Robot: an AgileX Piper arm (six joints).
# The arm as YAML. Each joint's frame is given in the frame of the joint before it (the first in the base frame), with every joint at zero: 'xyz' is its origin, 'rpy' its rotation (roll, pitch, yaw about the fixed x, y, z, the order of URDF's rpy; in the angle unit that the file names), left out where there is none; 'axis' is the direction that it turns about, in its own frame. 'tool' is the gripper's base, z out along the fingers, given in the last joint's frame.
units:
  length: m
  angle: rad
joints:
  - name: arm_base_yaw
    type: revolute
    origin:
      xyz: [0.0, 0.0, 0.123]
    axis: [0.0, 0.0, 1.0]
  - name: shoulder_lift
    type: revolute
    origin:
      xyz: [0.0, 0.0, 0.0]
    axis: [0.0, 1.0, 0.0]
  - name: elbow
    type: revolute
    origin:
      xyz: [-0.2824, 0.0, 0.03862]
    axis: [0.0, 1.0, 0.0]
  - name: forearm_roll
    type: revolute
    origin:
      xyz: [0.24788, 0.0, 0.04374]
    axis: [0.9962, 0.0, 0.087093]
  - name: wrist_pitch
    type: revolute
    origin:
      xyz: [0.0, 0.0, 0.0]
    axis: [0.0, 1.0, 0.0]
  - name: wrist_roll
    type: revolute
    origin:
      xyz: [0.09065, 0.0, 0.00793]
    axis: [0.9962, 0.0, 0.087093]
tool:
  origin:
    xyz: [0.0, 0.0, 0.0]
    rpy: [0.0, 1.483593, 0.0]
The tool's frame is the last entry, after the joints.
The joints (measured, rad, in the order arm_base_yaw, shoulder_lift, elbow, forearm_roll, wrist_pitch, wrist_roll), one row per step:
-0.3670, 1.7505, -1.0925, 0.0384, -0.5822, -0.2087
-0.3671, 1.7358, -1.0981, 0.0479, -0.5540, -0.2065
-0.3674, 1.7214, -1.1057, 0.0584, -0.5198, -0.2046
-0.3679, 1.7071, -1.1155, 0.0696, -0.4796, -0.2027
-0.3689, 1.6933, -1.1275, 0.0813, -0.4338, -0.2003
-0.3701, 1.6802, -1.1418, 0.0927, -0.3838, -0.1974
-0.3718, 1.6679, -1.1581, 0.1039, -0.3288, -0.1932
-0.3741, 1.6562, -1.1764, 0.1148, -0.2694, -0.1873
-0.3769, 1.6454, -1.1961, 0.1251, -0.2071, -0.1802
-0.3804, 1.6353, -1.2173, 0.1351, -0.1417, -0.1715
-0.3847, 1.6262, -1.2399, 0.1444, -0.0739, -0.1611
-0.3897, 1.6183, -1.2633, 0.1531, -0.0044, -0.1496
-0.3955, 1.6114, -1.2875, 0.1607, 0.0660, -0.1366
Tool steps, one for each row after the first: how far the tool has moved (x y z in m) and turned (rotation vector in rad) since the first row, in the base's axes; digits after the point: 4 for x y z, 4 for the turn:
-0.0017, 0.0002, 0.0051, 0.0130, 0.0034, -0.0041
-0.0033, 0.0003, 0.0101, 0.0284, 0.0104, -0.0083
-0.0048, 0.0004, 0.0153, 0.0461, 0.0207, -0.0121
-0.0062, 0.0003, 0.0204, 0.0666, 0.0341, -0.0158
-0.0075, 0.0003, 0.0257, 0.0886, 0.0495, -0.0185
-0.0088, 0.0002, 0.0309, 0.1134, 0.0679, -0.0206
-0.0101, 0.0000, 0.0361, 0.1409, 0.0882, -0.0221
-0.0115, -0.0002, 0.0413, 0.1701, 0.1104, -0.0231
-0.0130, -0.0004, 0.0465, 0.2015, 0.1340, -0.0237
-0.0147, -0.0007, 0.0516, 0.2348, 0.1589, -0.0243
-0.0164, -0.0011, 0.0564, 0.2694, 0.1854, -0.0250
-0.0184, -0.0016, 0.0611, 0.3047, 0.2127, -0.0260

